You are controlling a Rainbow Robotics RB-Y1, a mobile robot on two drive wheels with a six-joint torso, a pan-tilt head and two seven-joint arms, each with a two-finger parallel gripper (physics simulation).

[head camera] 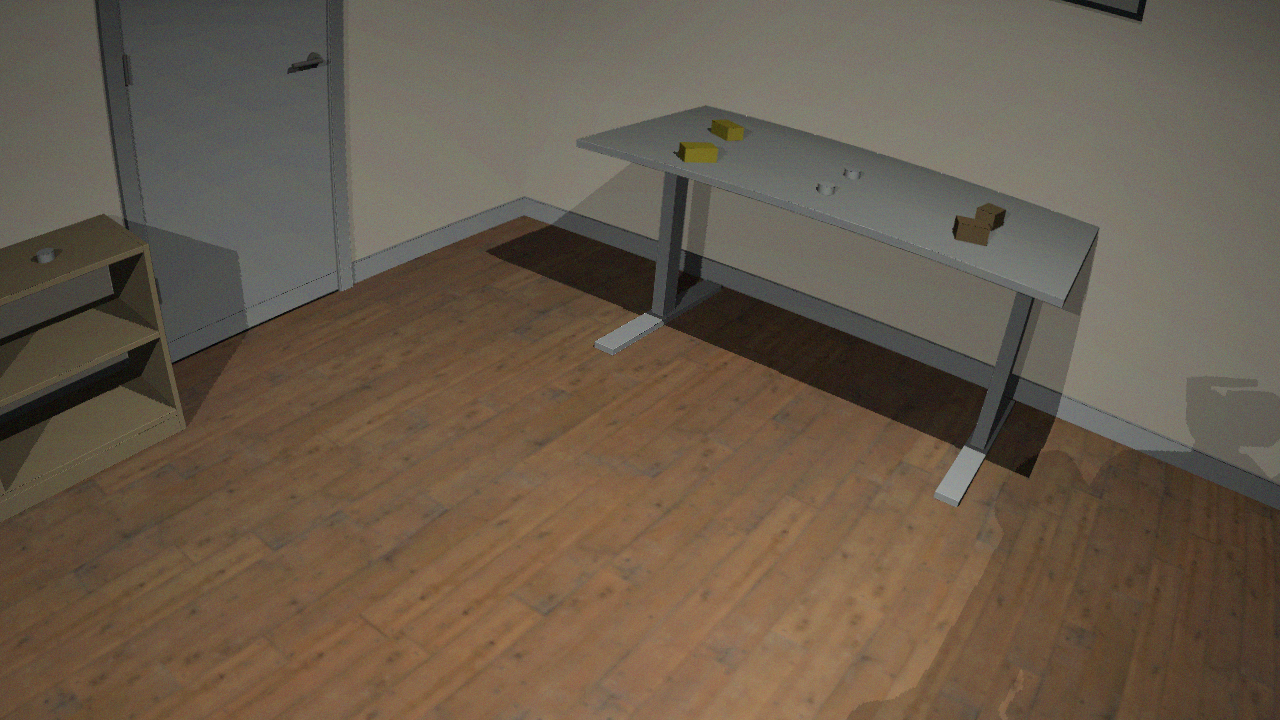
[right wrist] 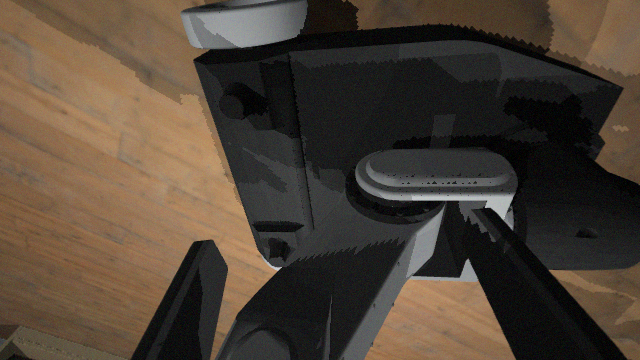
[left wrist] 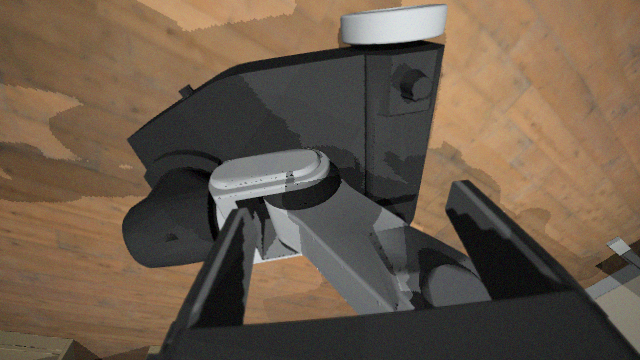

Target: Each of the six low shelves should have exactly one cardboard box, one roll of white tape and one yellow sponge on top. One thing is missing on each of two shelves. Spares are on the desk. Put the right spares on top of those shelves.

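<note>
In the head view, the grey desk stands by the wall. Two yellow sponges lie at its left end. Two white tape rolls lie near its middle. Two cardboard boxes are close together at its right end. A low wooden shelf shows in part at the left edge, with a white tape roll on top. My left gripper is open and empty over my base. My right gripper is open and empty too. Neither gripper shows in the head view.
A grey door is behind and right of the shelf. The desk's feet reach forward over the wooden floor. My dark wheeled base is under the wrists. Shadows fall on the floor at the right.
</note>
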